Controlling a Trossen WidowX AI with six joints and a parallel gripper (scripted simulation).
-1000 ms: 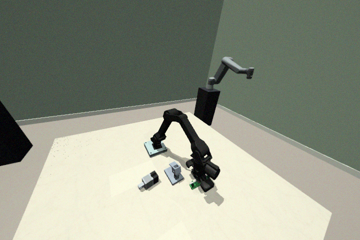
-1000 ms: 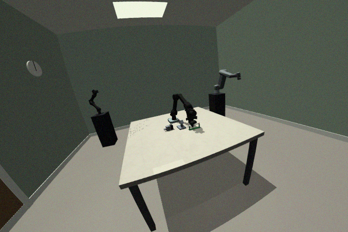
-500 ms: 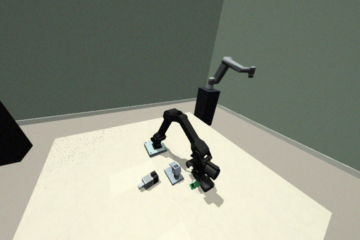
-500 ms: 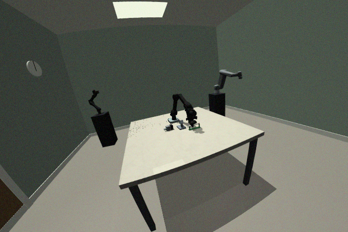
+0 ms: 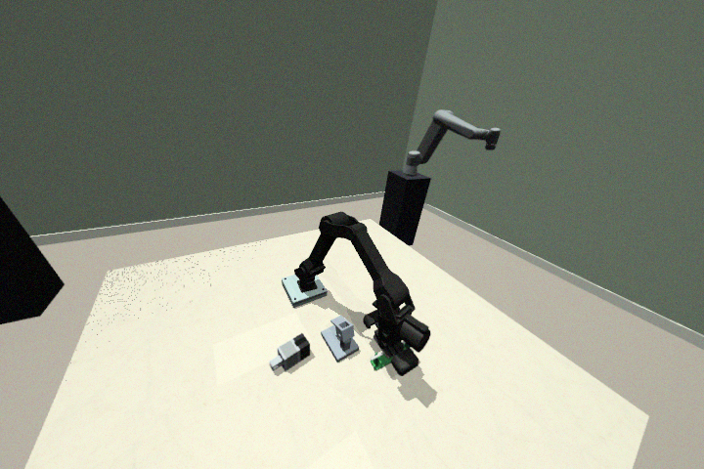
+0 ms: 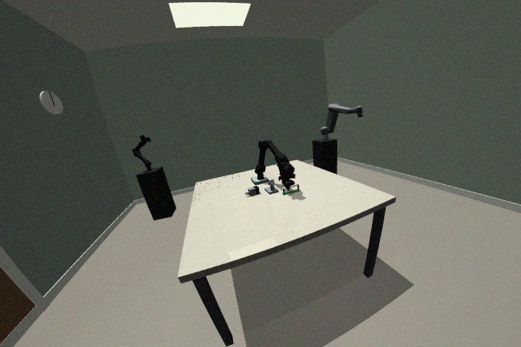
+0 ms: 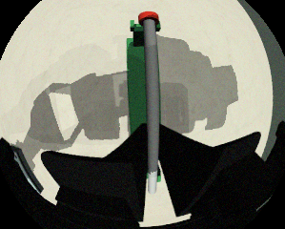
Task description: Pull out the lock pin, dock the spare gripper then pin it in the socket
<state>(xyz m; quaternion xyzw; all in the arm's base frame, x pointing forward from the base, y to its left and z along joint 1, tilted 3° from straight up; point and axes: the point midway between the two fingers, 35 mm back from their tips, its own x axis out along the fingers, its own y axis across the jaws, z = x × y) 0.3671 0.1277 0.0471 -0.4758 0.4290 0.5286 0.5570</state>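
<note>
The green cradle is 20 mm to the left of my gripper tip. Round my gripper tip: spare gripper (270 mm to the right, 120 mm behind); mount (100 mm to the right, 100 mm behind, 30 mm above).
</note>
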